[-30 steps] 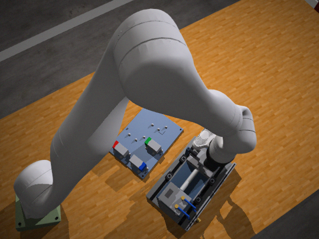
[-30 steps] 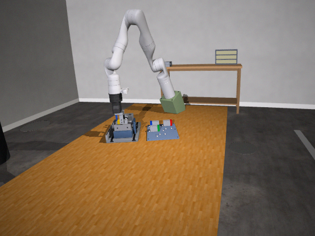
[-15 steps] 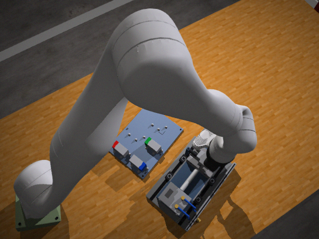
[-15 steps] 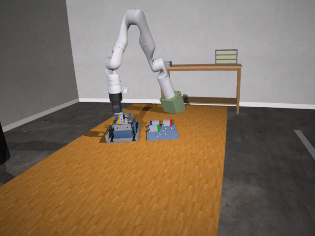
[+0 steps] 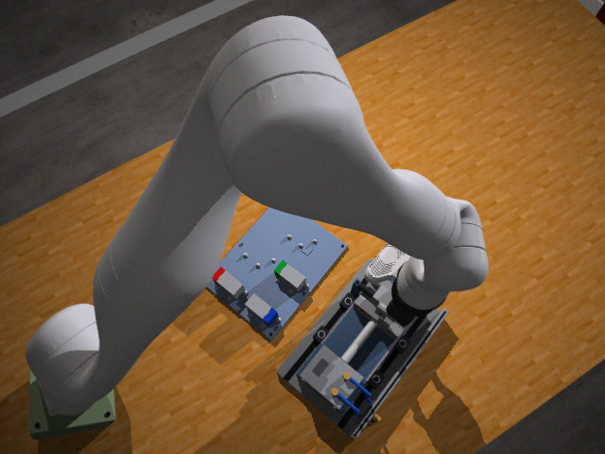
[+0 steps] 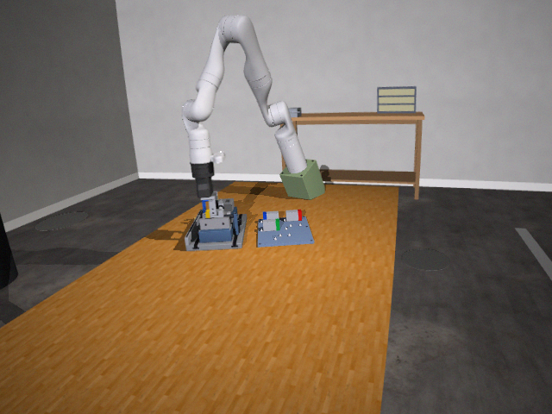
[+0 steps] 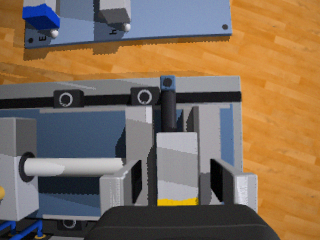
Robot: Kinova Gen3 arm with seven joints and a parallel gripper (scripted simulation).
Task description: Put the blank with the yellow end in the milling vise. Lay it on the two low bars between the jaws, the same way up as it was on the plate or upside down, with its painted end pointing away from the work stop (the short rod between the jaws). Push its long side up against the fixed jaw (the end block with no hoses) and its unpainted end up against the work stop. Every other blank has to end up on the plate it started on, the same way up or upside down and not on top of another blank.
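Now: hand 3 cm above the yellow-ended blank. The rest, counted from my hand: moving jaw 5 cm below, 3 cm behind, 1 cm to the right; then dark work stop 4 cm to the left, 4 cm below, 2 cm behind; then fixed jaw 5 cm below, 2 cm ahead, 1 cm to the left.
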